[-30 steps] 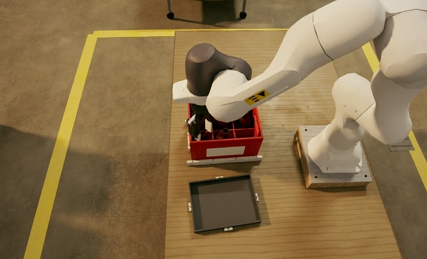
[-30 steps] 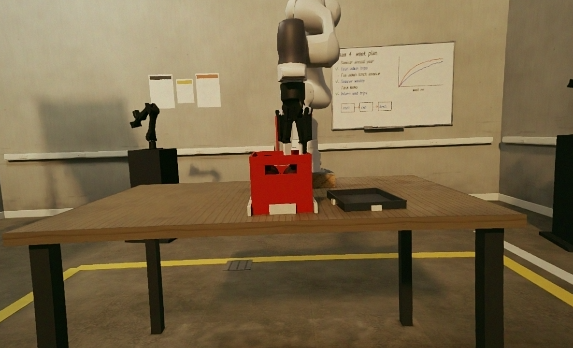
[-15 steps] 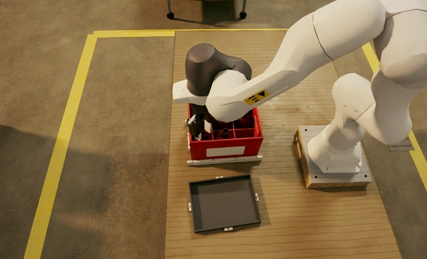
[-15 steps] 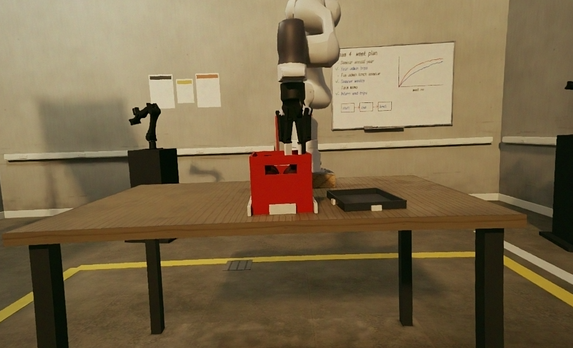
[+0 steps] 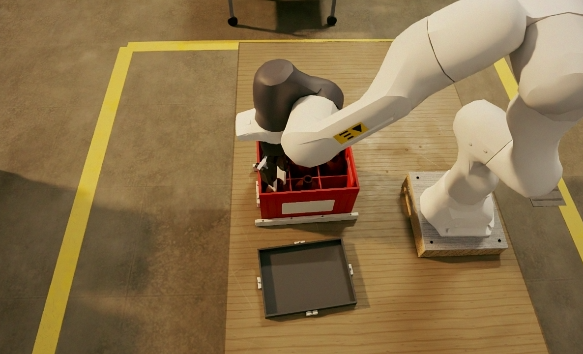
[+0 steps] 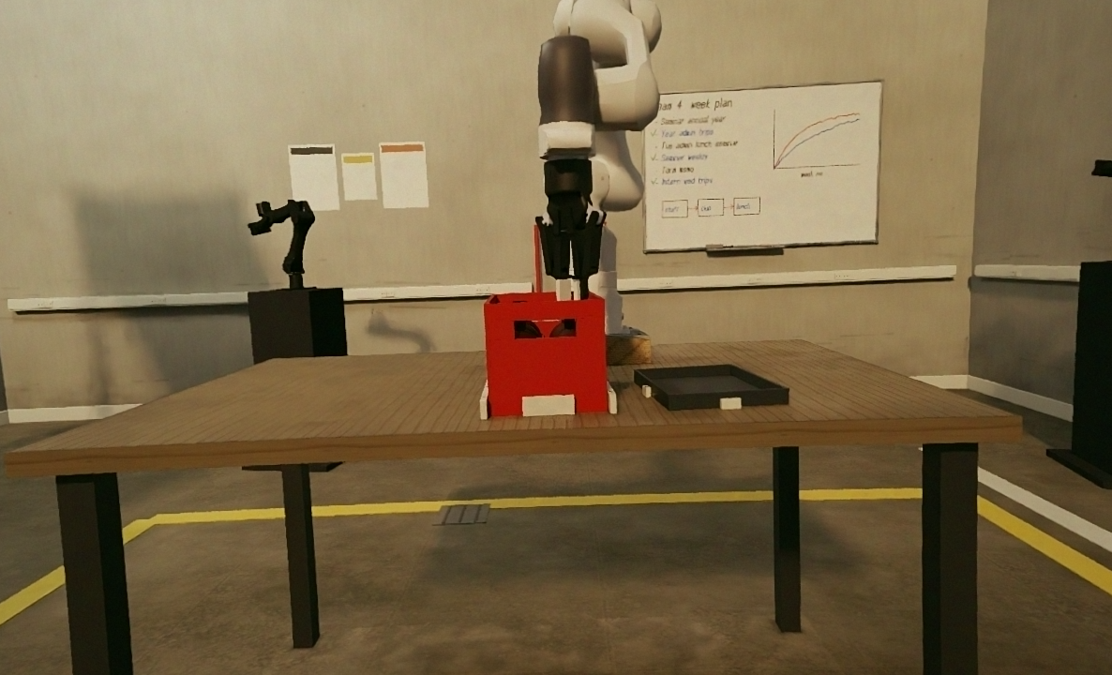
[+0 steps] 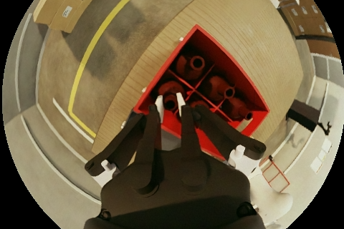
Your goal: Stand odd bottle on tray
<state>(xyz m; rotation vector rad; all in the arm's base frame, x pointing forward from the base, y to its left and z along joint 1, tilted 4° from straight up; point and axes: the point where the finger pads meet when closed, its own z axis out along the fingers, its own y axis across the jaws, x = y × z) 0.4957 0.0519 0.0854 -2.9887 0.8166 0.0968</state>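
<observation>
The glass bottle lies 90 mm below my hand, 80 mm behind it and 20 mm to the right of it. The rest, counted from my hand: crate (90 mm below, 70 mm to the right, 70 mm behind); then dark tray (200 mm to the left, 160 mm below, 120 mm behind).
</observation>
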